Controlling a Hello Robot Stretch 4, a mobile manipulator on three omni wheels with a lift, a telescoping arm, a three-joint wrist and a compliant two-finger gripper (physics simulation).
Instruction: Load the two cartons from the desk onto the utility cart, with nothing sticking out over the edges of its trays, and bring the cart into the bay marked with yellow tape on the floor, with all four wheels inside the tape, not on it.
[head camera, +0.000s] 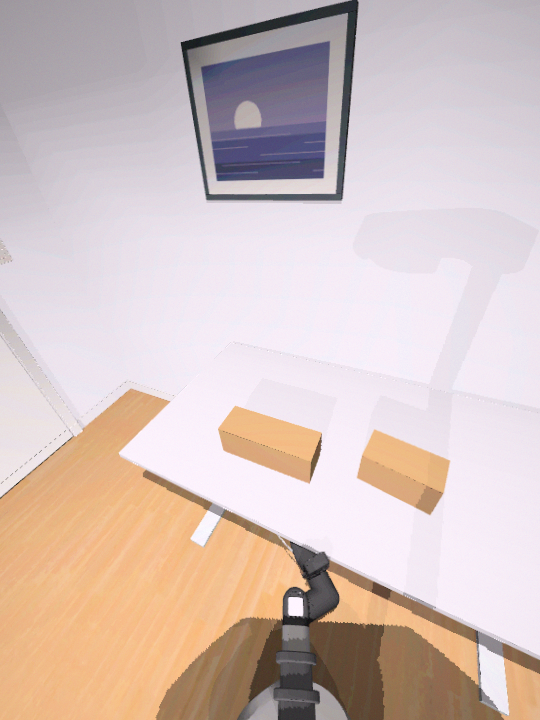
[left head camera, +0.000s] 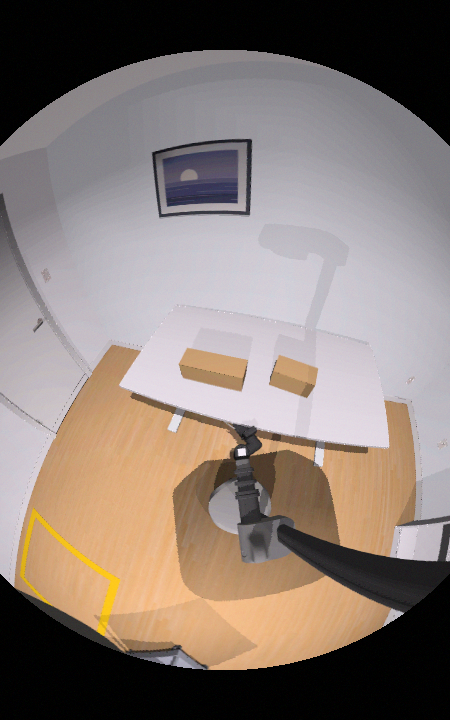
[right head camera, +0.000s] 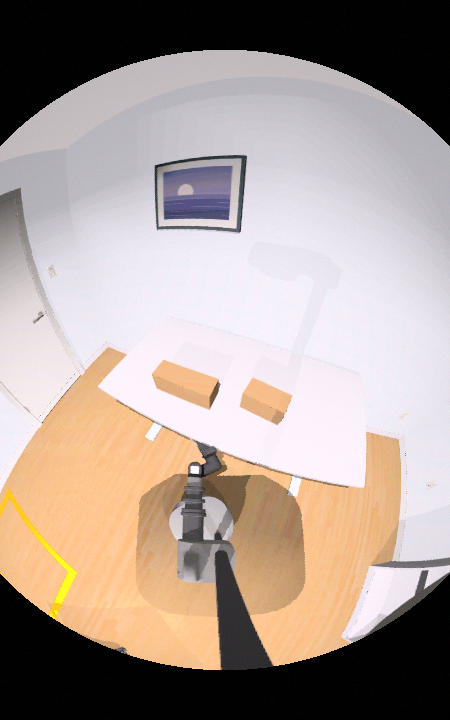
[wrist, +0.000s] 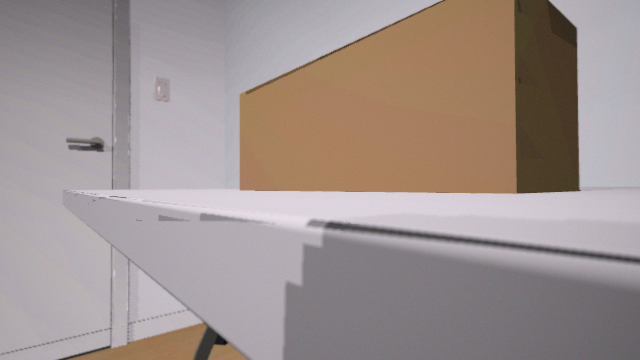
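Frame: origin at the robot's base, x ahead, y left, z up, level; centimetres.
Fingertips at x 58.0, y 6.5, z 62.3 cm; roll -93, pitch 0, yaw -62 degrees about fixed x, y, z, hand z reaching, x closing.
A point is followed by its place in that frame.
Two plain brown cartons lie on the white desk (head camera: 174, 447) {y 42.4, x 69.4, z 69.2 cm} (left head camera: 344, 403) {y -59.0, x 40.8, z 69.2 cm} (right head camera: 329, 435) {y -65.0, x 40.1, z 69.2 cm} (wrist: 400, 205) {y -2.5, x 43.7, z 69.2 cm}: the longer left carton (head camera: 270, 444) {y 7.0, x 62.6, z 81.1 cm} (left head camera: 213, 370) {y 7.7, x 62.5, z 81.0 cm} (right head camera: 185, 384) {y 6.3, x 63.0, z 81.1 cm} (wrist: 380, 125) {y 3.6, x 60.3, z 74.1 cm} and the shorter right carton (head camera: 403, 471) {y -29.4, x 54.4, z 81.0 cm} (left head camera: 293, 375) {y -28.7, x 55.2, z 81.0 cm} (right head camera: 266, 400) {y -30.2, x 55.2, z 81.0 cm}. My gripper (head camera: 295, 549) (left head camera: 241, 429) (right head camera: 203, 448) is at the desk's front edge, low, in front of the left carton and apart from it. It is open and holds nothing; its fingertips are mostly hidden by the desk edge. Part of the utility cart (left head camera: 153, 649) shows at the bottom of the left head view. Yellow tape (left head camera: 114, 583) {y 105.5, x -79.8, z -2.7 cm} (right head camera: 71, 573) {y 105.1, x -77.8, z -2.7 cm} marks the bay at lower left.
The desk's pale feet (head camera: 207, 525) (head camera: 492, 674) stand on the wood floor under its front edge. A framed picture (head camera: 267, 113) {y 7.2, x 128.1, z 162.0 cm} hangs on the wall behind. A door (right head camera: 26, 318) {y 162.4, x 109.3, z 94.5 cm} (wrist: 55, 100) {y 162.4, x 109.0, z 106.4 cm} is at the left. A white piece of furniture (left head camera: 416, 546) {y -150.7, x -107.4, z 9.8 cm} (right head camera: 371, 594) stands at the lower right.
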